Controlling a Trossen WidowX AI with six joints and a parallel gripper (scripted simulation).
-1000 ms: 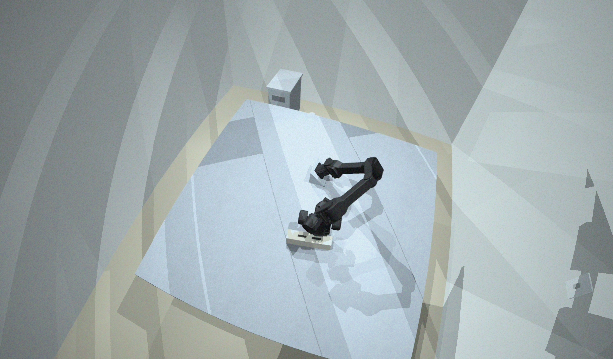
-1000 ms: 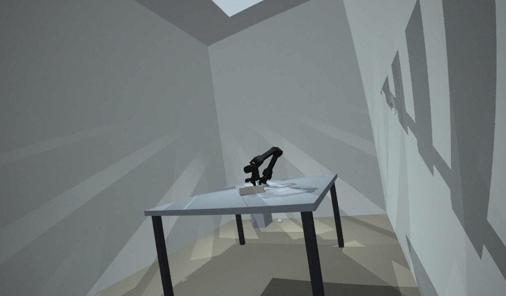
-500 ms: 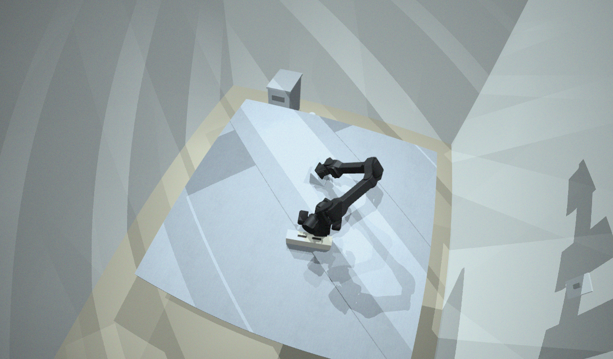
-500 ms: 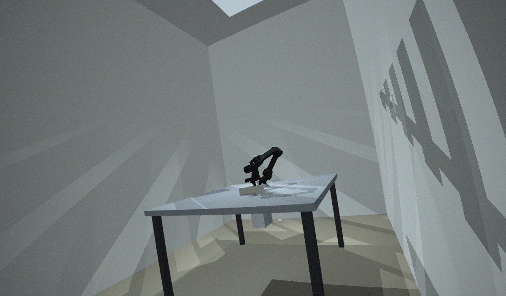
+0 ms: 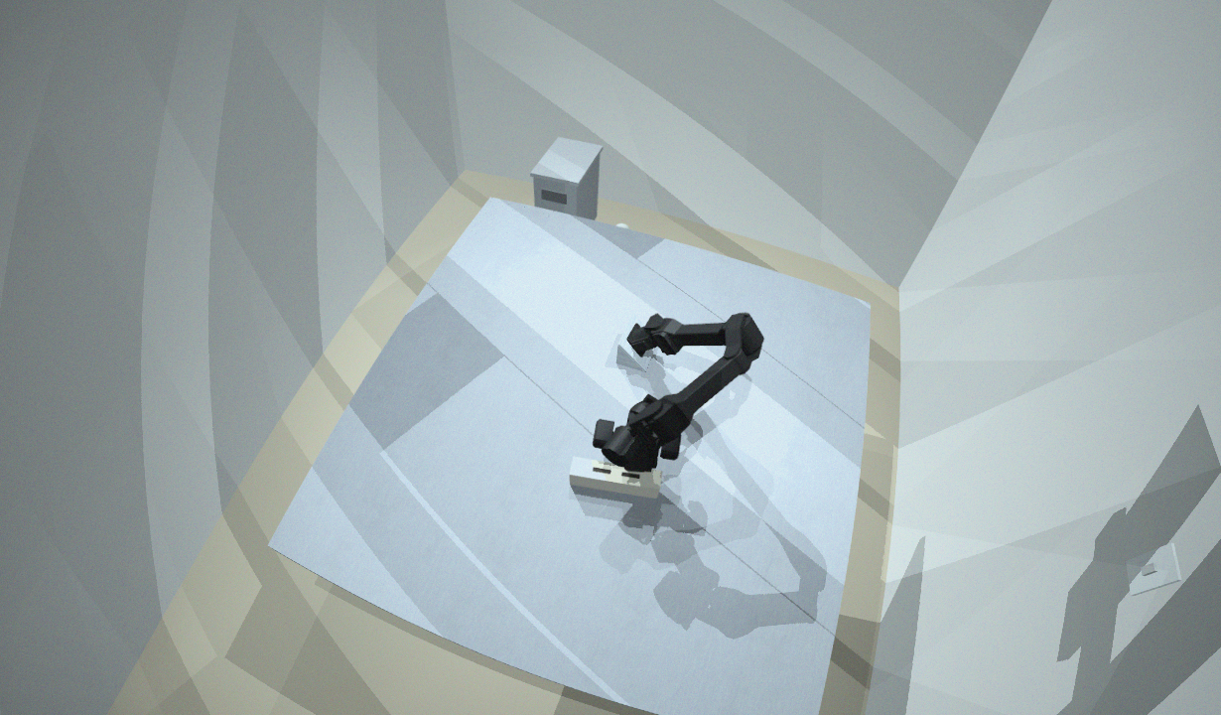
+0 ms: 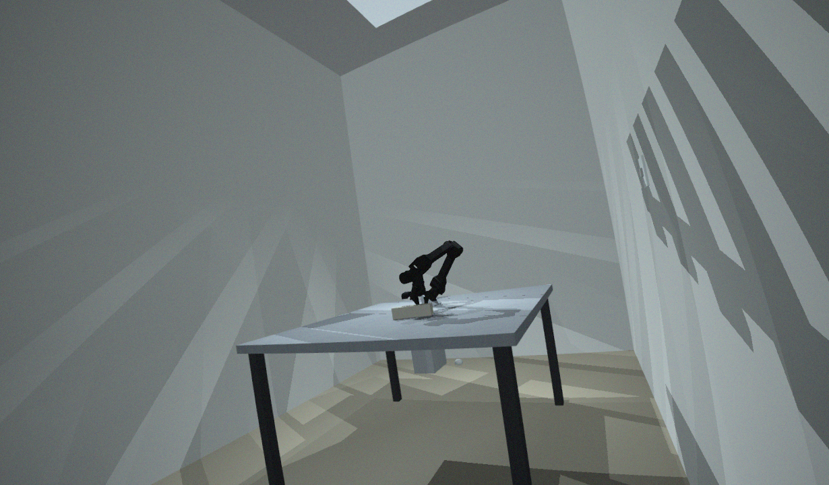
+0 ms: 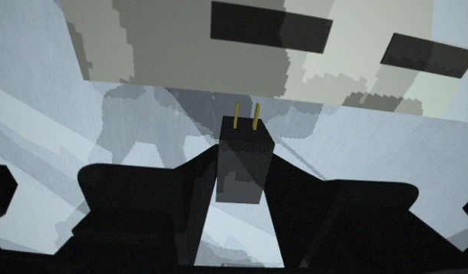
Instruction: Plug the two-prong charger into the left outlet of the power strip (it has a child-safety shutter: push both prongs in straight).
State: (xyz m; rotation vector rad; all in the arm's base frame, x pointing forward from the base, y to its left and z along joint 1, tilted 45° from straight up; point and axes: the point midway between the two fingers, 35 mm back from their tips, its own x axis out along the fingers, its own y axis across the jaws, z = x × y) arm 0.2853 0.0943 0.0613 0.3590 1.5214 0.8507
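The black two-prong charger is 20 mm ahead of my gripper tip and 10 mm above it.
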